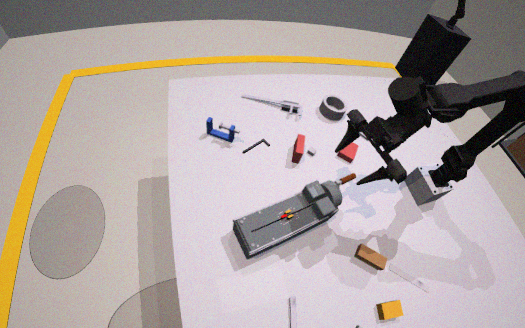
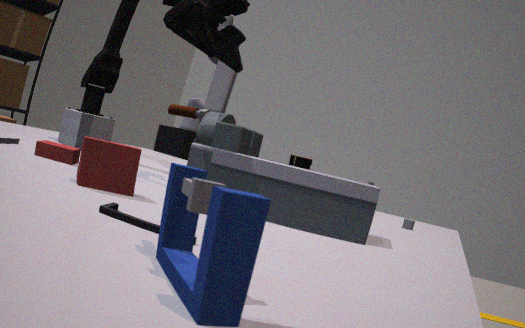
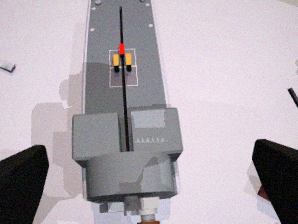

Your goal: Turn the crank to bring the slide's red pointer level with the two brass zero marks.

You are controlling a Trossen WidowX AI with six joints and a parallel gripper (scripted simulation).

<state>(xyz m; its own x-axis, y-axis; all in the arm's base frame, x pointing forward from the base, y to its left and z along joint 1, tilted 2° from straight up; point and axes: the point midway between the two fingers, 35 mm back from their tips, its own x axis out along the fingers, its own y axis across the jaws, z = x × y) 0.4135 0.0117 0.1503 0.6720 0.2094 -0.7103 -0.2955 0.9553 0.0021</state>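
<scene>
Now: gripper tip 5 cm past the crank handle, 2 cm to the left of it and 8 cm above it. Also, from my gripper tip: tan block (12 cm behind, 18 cm to the left, 19 cm below); red pointer (13 cm ahead, 6 cm to the left, 12 cm below); black hex key (14 cm ahead, 22 cm to the right, 20 cm below).
</scene>
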